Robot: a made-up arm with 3 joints.
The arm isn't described. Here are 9 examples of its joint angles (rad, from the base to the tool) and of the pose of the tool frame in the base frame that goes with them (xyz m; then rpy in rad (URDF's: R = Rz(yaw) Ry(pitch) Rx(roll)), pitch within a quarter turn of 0, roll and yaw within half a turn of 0).
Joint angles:
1: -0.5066 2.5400 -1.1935
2: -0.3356 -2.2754 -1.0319
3: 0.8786 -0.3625 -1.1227
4: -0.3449 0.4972 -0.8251
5: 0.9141 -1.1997 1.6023
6: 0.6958 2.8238 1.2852
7: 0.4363 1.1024 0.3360
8: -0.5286 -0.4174 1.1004
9: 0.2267 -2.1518 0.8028
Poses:
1: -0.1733 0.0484 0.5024 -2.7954 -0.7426 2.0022
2: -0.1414 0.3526 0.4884 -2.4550 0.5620 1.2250
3: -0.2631 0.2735 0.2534 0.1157 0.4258 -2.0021
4: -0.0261 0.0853 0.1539 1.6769 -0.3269 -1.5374
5: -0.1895 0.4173 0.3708 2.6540 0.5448 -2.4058
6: 0.0104 0.1027 0.5792 1.0529 -0.0114 1.4352
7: -0.1750 -0.0096 0.2857 1.5149 -0.7843 -0.5912
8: -0.0108 0.2876 0.1373 -2.4151 0.1162 -1.3433
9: -0.1076 0.3722 0.5000 0.0081 1.1499 1.6164
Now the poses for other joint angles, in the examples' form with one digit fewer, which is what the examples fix.
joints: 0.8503 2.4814 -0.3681
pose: 0.016 0.044 0.508 -0.269 -0.299 0.817
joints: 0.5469 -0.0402 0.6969
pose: -0.251 0.202 0.200 2.355 0.028 -1.350
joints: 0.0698 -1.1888 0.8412
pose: -0.142 0.401 0.281 -3.064 1.022 -1.335
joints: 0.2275 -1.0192 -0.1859
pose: -0.144 0.376 0.261 1.952 1.108 -1.512
